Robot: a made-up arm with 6 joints.
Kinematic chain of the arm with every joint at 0, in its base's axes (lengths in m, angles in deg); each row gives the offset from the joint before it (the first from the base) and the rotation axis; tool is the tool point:
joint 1: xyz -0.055 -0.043 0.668 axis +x
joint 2: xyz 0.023 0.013 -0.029 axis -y
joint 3: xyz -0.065 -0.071 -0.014 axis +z
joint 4: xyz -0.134 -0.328 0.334 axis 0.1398 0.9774 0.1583
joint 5: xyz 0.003 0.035 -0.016 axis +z
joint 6: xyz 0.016 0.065 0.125 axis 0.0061 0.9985 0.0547
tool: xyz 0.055 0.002 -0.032
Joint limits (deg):
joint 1: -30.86..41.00
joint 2: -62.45..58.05
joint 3: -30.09..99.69
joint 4: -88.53..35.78
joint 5: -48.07..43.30
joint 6: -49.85..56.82
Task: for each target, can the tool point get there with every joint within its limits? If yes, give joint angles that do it. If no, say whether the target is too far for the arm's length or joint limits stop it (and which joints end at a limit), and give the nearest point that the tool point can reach.
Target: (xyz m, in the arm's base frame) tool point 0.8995 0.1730 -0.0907
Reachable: no: too far | nearest point 0.4806 -0.1816 0.4882 | short by 0.798 m
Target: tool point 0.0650 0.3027 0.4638
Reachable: no: joint limits stop it (at a limit: joint 1, joint 2, joint 3, joint 4, joint 5) | nearest point 0.3613 -0.0096 0.5952 | short by 0.450 m
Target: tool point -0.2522 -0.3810 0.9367
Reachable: yes | joints 3.80 30.00 35.06 -54.11 -16.96 45.19
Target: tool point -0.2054 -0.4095 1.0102
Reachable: yes | joints 19.61 41.13 81.74 -47.18 -30.66 -34.69
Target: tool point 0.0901 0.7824 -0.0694
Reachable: no: too far | nearest point 0.3641 -0.0062 0.5978 | short by 1.069 m
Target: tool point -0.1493 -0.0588 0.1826
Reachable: no: joint limits stop it (at a limit: joint 1, joint 2, joint 4, joint 5, joint 6) | nearest point -0.4151 -0.1696 0.4394 | short by 0.386 m
